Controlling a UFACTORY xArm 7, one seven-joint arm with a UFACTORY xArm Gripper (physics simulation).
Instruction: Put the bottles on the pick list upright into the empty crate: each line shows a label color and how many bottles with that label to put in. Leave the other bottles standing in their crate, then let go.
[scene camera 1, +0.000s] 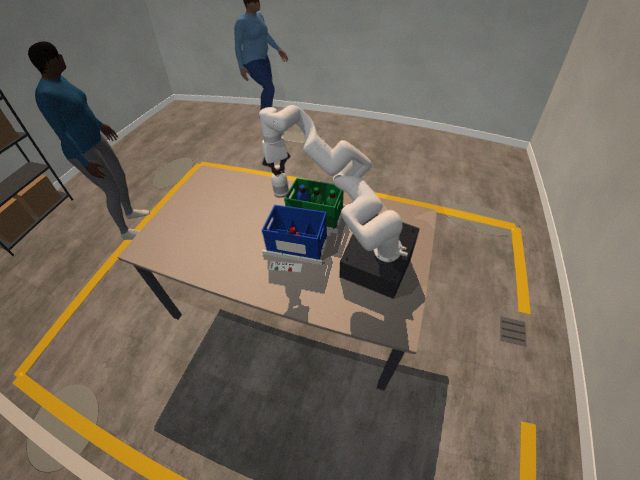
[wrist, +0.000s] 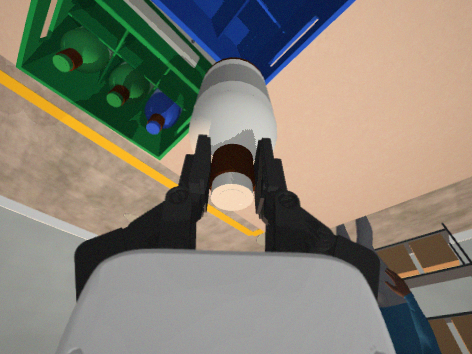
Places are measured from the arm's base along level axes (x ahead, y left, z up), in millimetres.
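Pixels of known places: gripper, fingertip midpoint: (scene camera 1: 278, 173) (wrist: 233, 152); arm's base, origin of the base link: (scene camera 1: 387, 248).
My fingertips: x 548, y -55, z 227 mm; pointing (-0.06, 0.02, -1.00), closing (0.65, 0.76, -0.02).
Note:
For each thing: its top centre in the pictures, then the offset to it from my fingertips. Level surfaces: height alone.
- white bottle, middle of its top: (wrist: 229, 198) (scene camera 1: 277, 166) 8 mm ahead, 8 mm right, 30 mm up
- green crate, middle of its top: (wrist: 118, 86) (scene camera 1: 314, 191) 86 mm back, 184 mm right, 226 mm down
- blue bottle, middle of its top: (wrist: 152, 128) (scene camera 1: 302, 186) 3 mm ahead, 215 mm right, 238 mm down
- red-capped bottle, middle of its top: (scene camera 1: 292, 229) 93 mm back, 96 mm left, 238 mm down
- pick list, middle of its top: (scene camera 1: 285, 266) 94 mm back, 205 mm left, 400 mm down
- table, its level: 401 mm down
My gripper (scene camera 1: 279, 171) (wrist: 233, 152) is shut on the neck of a white bottle (scene camera 1: 279, 186) (wrist: 233, 112), held upright above the table, left of the green crate in the scene view. The green crate (scene camera 1: 333, 214) (wrist: 90, 112) holds a blue bottle (scene camera 1: 302, 194) (wrist: 162, 111) and two green-capped bottles (scene camera 1: 316, 195) (scene camera 1: 332, 196) (wrist: 87, 50) (wrist: 127, 82). The blue crate (scene camera 1: 312, 250) (wrist: 306, 43) has at least one red-capped bottle (scene camera 1: 292, 230) inside; its floor is mostly hidden. The pick list (scene camera 1: 285, 267) shows green and red marks; its text is too small to read.
The crates stand close together on the table (scene camera 1: 206, 222). The arm's black base block (scene camera 1: 367, 276) is at their right. One person (scene camera 1: 67, 113) stands at the table's left end, another (scene camera 1: 253, 41) behind it. A shelf unit (scene camera 1: 32, 152) stands at far left.

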